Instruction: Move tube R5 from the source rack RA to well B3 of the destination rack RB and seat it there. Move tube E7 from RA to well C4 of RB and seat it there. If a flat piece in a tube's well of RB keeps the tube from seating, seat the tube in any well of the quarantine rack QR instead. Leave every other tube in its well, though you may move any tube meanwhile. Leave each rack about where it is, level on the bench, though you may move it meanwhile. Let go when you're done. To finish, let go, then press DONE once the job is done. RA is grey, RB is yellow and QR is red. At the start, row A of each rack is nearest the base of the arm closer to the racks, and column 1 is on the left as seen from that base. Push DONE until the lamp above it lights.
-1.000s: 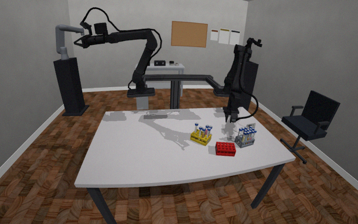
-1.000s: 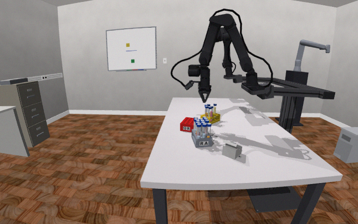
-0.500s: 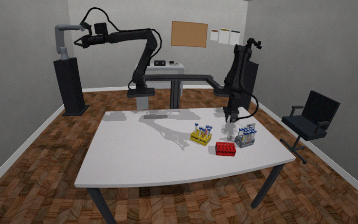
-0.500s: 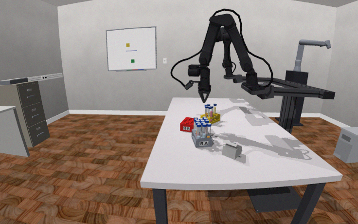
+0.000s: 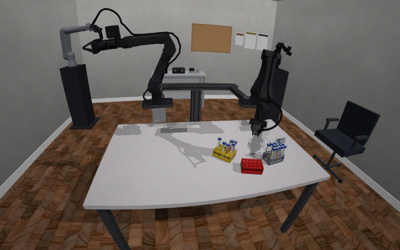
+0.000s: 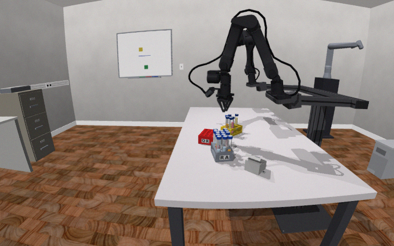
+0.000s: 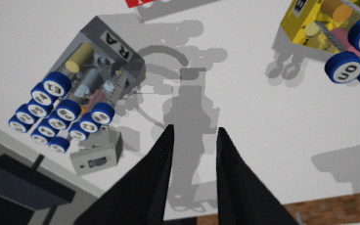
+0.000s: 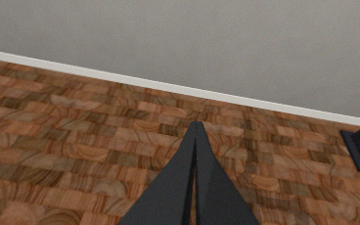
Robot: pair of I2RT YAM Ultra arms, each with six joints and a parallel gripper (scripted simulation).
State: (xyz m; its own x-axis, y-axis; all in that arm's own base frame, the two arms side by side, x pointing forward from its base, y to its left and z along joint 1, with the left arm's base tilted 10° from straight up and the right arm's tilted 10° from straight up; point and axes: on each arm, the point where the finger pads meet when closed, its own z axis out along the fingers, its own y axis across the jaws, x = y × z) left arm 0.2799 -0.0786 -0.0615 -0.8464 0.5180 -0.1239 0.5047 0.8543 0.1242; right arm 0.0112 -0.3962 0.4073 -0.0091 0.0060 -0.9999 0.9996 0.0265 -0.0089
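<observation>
The grey rack RA is 170 mm to the left of my left hand, 170 mm below it and 20 mm ahead of it. Round my left hand: red rack QR (170 mm below, 90 mm ahead, 20 mm to the right); grey button box (300 mm to the left, 150 mm below, 130 mm behind); yellow rack RB (170 mm below, 160 mm to the right, 60 mm behind).
</observation>
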